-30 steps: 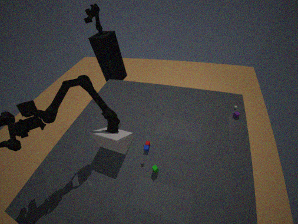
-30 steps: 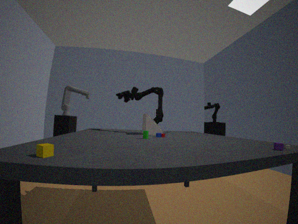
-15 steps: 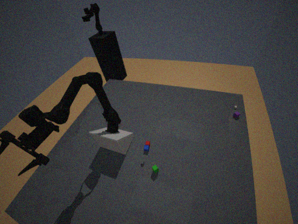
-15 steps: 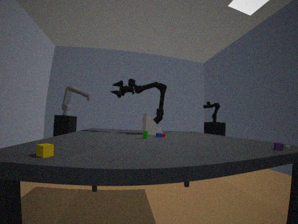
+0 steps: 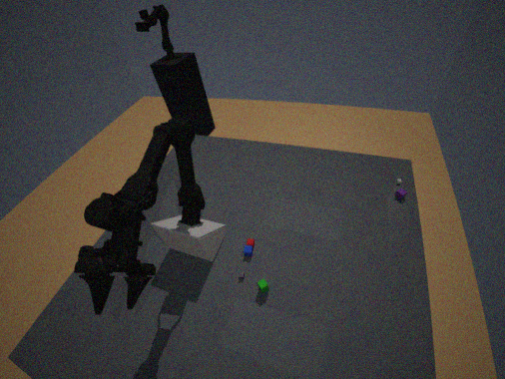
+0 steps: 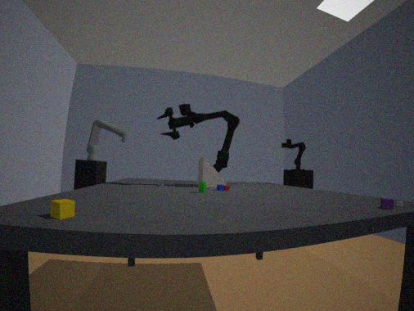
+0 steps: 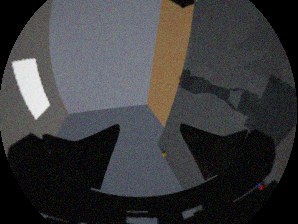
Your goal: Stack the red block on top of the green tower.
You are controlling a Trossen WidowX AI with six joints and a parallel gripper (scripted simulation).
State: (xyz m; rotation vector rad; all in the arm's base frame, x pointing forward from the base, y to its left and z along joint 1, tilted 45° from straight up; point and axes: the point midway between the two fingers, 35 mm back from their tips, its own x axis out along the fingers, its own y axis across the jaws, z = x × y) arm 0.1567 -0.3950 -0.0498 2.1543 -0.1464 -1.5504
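Right now the red block is 80 mm ahead of my gripper tip, 390 mm to the left of it and 330 mm below it. Also, from my gripper tip: blue block: 90 mm ahead, 350 mm to the left, 330 mm below; then yellow block: 680 mm ahead, 60 mm to the right, 320 mm below; then purple block: 590 mm ahead, 820 mm to the left, 320 mm below.
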